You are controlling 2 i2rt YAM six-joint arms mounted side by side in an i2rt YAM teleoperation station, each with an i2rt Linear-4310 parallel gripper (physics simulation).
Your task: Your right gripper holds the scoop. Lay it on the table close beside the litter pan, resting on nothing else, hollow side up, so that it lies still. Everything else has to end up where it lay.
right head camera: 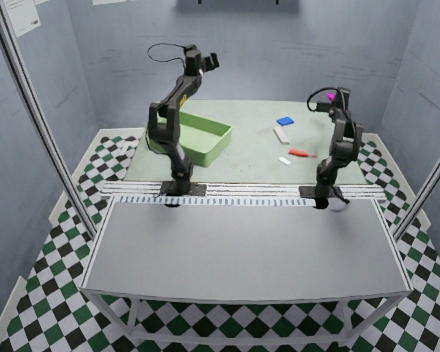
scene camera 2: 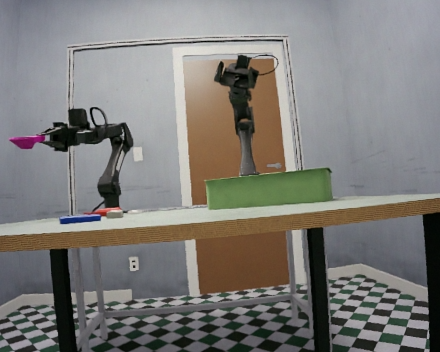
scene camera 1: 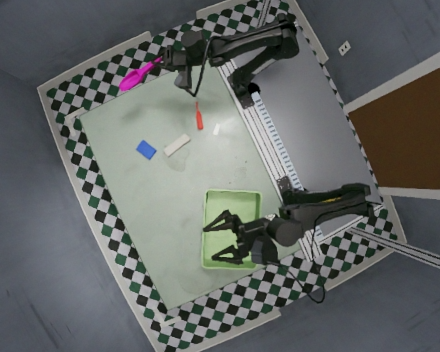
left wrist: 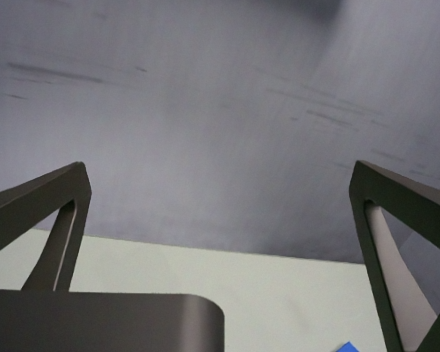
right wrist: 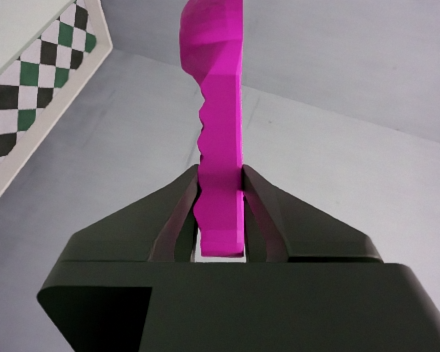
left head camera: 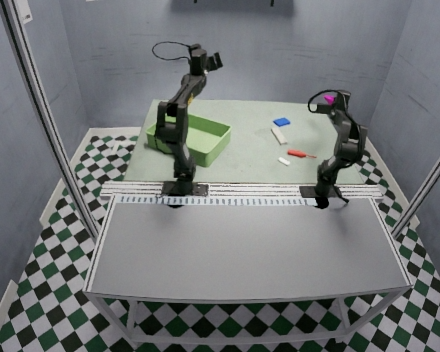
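A magenta scoop is held by its handle in my right gripper, which is shut on it. It is high above the table's height, at the far right side in the head views, with the hollow side up in scene camera 2. In the head views the scoop is mostly hidden behind the right wrist. The green litter pan stands on the table at the left in the head views. My left gripper is open and empty, high above the pan.
On the pale green table lie a blue block, a whitish bar, a red screwdriver and a small white piece, between the pan and the right arm.
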